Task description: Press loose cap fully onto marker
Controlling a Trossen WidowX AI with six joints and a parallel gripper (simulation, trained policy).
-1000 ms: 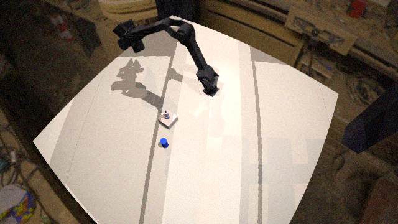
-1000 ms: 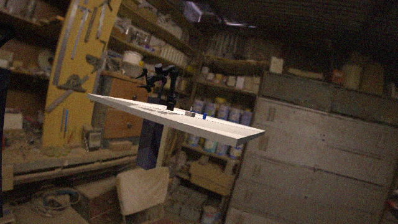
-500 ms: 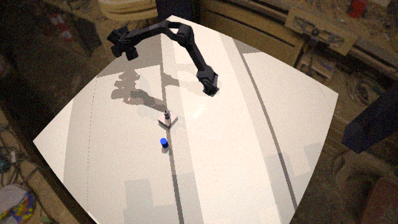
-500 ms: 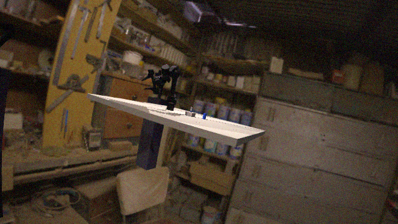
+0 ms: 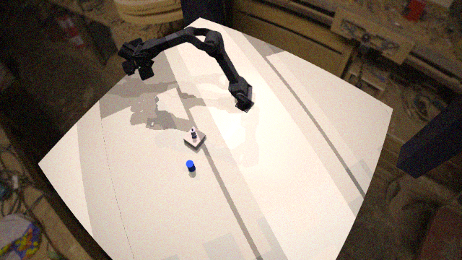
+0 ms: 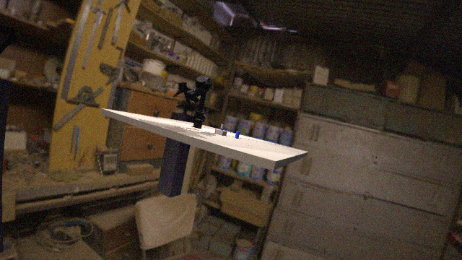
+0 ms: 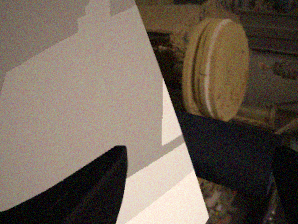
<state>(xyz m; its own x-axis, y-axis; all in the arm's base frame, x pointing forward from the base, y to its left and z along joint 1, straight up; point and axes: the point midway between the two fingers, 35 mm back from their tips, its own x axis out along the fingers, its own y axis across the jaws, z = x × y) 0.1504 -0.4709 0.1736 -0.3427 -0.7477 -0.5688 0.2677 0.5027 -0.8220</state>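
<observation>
Now: gripper tip 50 cm to the right of the blue cap, 23 cm short of it and 13 cm above it. From my gripper tip the other things lie so: holder block 43 cm to the left, 14 cm below, 13 cm ahead.
</observation>
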